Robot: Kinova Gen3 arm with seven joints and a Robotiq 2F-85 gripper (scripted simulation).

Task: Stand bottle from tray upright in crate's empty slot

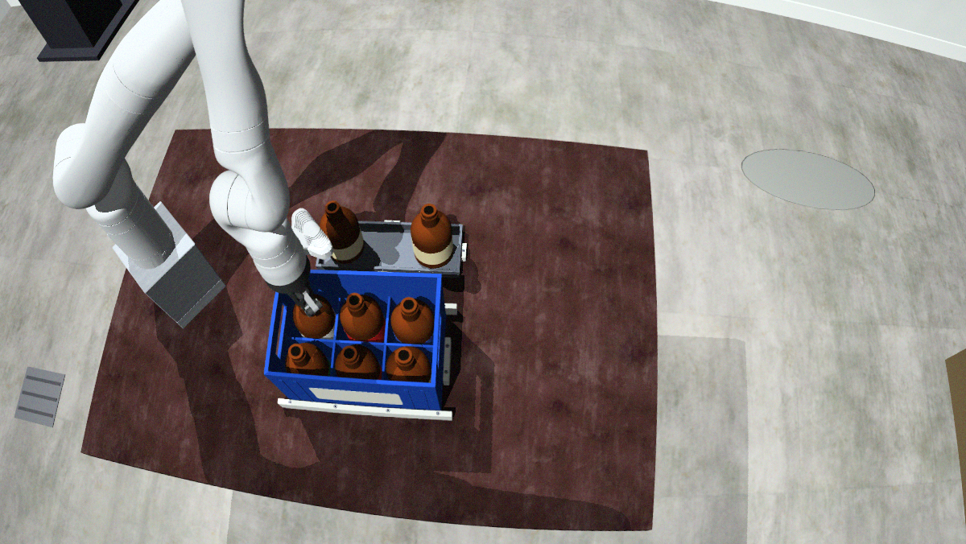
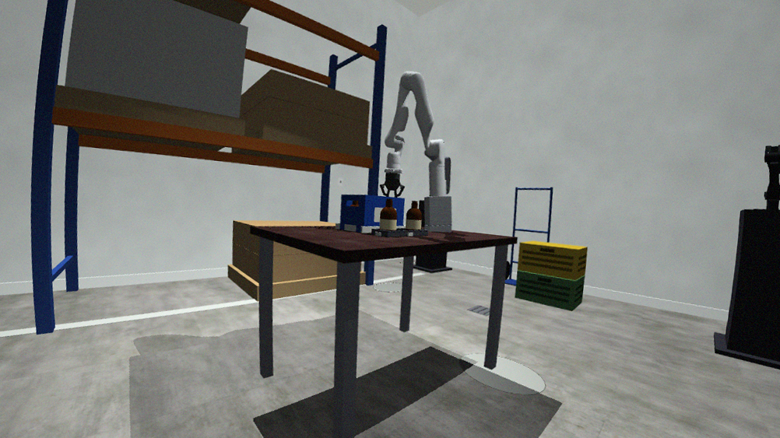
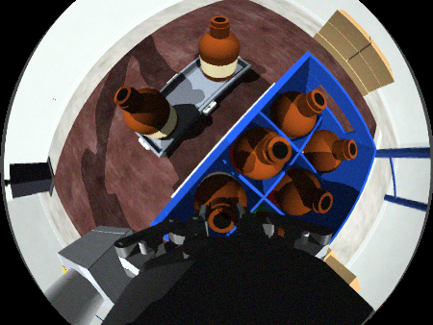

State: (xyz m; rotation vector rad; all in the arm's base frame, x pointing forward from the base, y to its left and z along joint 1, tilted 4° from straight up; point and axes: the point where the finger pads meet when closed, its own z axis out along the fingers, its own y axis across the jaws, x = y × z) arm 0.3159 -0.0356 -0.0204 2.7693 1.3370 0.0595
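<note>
The brown bottle lies 7 cm below my hand. Also, from my hand: grey tray (9 cm ahead, 19 cm to the left, 15 cm below); crate (9 cm ahead, 3 cm to the right, 7 cm below).
</note>
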